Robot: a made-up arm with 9 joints. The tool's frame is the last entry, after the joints. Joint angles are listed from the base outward. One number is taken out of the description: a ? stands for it. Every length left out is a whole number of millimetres.
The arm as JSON. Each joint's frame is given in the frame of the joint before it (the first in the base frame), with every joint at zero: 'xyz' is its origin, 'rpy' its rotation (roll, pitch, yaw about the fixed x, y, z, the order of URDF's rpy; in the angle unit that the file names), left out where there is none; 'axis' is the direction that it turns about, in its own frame. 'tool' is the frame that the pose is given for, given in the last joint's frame.
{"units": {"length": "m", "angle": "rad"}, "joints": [
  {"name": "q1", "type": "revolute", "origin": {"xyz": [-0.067, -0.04, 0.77], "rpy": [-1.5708, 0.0, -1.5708]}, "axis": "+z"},
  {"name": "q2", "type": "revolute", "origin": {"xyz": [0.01, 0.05, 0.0], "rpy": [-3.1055, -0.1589, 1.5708]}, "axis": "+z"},
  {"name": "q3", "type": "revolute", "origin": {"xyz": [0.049, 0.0, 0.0], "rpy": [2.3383, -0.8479, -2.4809]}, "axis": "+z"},
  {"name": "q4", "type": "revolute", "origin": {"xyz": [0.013, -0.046, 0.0], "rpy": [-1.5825, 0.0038, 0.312]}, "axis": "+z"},
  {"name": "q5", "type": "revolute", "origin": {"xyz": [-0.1, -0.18, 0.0], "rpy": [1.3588, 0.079, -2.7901]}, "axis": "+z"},
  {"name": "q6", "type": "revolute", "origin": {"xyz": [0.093, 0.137, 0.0], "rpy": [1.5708, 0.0, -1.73]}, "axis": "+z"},
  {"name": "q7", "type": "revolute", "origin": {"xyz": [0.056, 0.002, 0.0], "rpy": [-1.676, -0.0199, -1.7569]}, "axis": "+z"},
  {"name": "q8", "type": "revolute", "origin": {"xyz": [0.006, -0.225, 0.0], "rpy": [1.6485, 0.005, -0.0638]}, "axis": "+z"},
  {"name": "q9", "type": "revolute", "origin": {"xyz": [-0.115, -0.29, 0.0], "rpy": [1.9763, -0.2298, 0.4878]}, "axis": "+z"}
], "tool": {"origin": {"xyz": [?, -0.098, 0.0], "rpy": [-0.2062, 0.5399, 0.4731]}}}
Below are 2 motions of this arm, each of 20 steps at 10 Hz.
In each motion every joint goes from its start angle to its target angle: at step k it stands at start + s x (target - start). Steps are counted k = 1, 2, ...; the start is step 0. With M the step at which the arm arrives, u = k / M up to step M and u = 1 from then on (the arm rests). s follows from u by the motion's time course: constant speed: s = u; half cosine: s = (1 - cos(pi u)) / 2; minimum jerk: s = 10 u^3 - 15 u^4 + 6 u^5.
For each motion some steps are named. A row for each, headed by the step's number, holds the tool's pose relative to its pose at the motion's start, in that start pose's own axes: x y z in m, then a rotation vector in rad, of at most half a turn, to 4 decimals.
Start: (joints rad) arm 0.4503 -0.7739 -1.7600 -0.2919 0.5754 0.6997 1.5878 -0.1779 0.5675
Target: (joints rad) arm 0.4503 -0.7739 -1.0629 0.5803 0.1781 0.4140 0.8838 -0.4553 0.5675
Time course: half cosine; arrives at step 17
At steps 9, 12, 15, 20:
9: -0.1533 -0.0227 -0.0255 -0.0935 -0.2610 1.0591
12: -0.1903 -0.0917 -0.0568 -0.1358 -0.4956 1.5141
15: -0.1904 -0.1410 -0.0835 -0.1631 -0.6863 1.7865
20: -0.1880 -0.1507 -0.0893 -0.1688 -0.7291 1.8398

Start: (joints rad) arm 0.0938 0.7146 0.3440 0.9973 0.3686 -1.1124 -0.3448 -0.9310 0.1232
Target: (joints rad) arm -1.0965 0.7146 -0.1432 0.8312 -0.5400 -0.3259 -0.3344 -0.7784 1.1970
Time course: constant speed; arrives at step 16
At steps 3, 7, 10, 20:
3: 0.0528 0.0082 0.0944 0.3103 -0.0401 -0.1264
7: 0.0902 -0.0548 0.1772 0.7026 -0.2095 -0.3050
10: 0.0827 -0.1190 0.1919 0.9513 -0.4072 -0.4704
20: 0.0080 -0.1733 0.1212 1.2615 -0.8760 -0.9431

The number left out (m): -0.08
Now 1 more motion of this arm.
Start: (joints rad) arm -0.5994 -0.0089 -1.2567 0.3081 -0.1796 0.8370 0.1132 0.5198 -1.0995
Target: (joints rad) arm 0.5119 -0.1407 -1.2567 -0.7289 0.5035 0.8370 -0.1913 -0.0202 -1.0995
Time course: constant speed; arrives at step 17
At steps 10, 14, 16, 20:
10: 0.3238 -0.1558 -0.2576 0.7491 -0.3435 0.9446
14: 0.4251 -0.0978 -0.2990 1.0667 -0.3200 1.2909
16: 0.4583 -0.0625 -0.3073 1.2163 -0.2693 1.4596
20: 0.4710 -0.0453 -0.3090 1.2871 -0.2340 1.5431

